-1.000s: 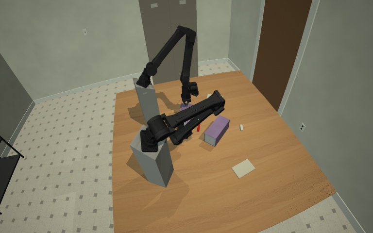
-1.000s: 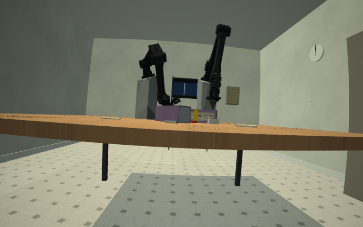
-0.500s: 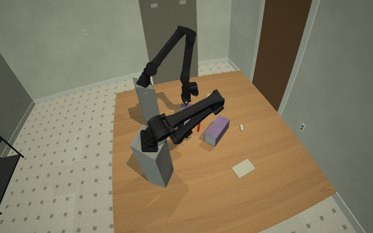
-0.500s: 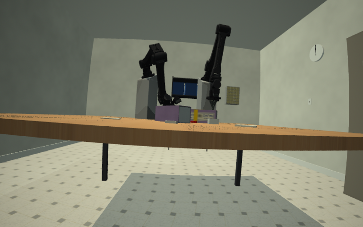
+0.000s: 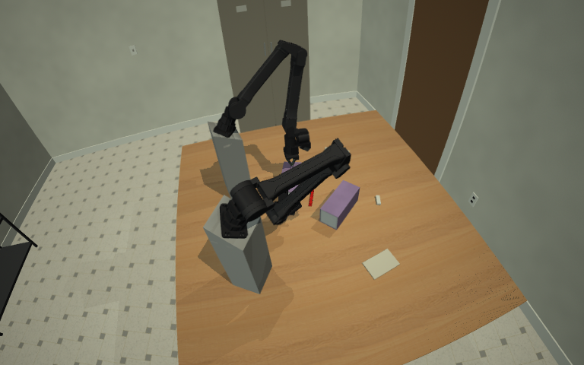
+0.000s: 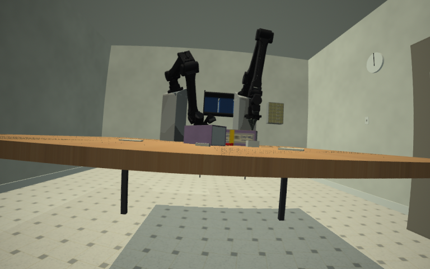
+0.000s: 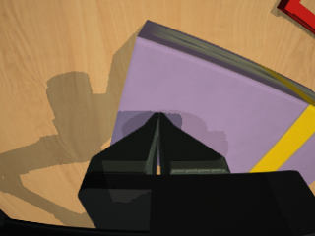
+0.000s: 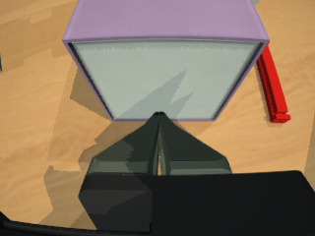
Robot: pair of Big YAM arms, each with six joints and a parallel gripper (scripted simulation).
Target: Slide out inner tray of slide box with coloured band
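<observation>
Now: the red stick 14 cm ahead of my right hand, 3 cm to the left of it and 4 cm below it. From my right hand the other things lie so: cream card 34 cm ahead, 46 cm to the right, 4 cm below.
</observation>
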